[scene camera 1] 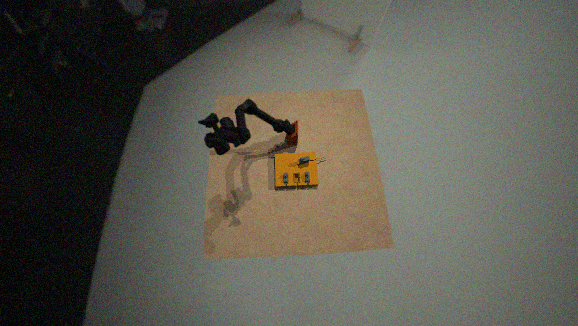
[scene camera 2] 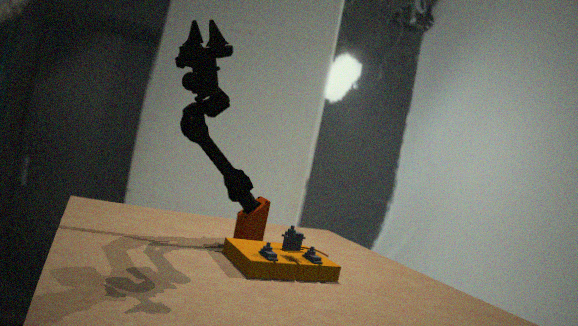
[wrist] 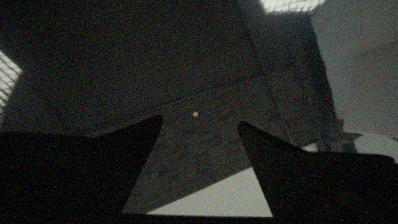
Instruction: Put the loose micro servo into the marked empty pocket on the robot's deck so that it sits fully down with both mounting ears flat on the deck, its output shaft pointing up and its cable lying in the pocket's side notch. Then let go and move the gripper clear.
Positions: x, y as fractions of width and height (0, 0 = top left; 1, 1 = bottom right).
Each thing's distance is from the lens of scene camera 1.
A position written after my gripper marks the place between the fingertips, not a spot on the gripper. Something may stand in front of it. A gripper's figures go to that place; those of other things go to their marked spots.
my gripper (scene camera 1: 0.35, 0.40): 0.78 m
orange deck (scene camera 1: 0.50, 0.50): 1.30 m
